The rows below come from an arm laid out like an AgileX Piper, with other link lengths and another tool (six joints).
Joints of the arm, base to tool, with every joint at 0 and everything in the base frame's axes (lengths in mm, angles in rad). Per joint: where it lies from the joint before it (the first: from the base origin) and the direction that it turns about. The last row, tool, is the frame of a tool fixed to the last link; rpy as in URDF.
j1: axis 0 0 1 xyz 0 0 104.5
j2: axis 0 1 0 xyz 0 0 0
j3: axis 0 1 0 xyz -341.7 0 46.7
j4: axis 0.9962 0 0.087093 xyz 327.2 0 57.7
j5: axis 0 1 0 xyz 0 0 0
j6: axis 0.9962 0 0.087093 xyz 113.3 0 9.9
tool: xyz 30.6 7 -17.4 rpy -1.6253 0.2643 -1.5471
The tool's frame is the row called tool.
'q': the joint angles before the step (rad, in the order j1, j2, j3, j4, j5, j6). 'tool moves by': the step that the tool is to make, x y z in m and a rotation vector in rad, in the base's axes. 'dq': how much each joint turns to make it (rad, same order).
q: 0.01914, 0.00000, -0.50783, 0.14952, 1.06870, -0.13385
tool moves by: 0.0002, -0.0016, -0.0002, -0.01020, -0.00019, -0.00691
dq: -0.00043, 0.00012, -0.00012, -0.01188, 0.00005, -0.00040
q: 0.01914, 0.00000, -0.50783, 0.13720, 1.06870, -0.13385
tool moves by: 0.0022, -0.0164, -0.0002, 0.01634, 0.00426, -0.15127
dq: -0.00007, 0.00011, -0.00006, -0.14557, -0.00477, 0.15351
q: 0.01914, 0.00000, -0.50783, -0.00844, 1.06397, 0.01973
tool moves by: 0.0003, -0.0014, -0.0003, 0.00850, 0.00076, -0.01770
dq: 0.00012, 0.00000, 0.00107, -0.01378, -0.00017, 0.02235
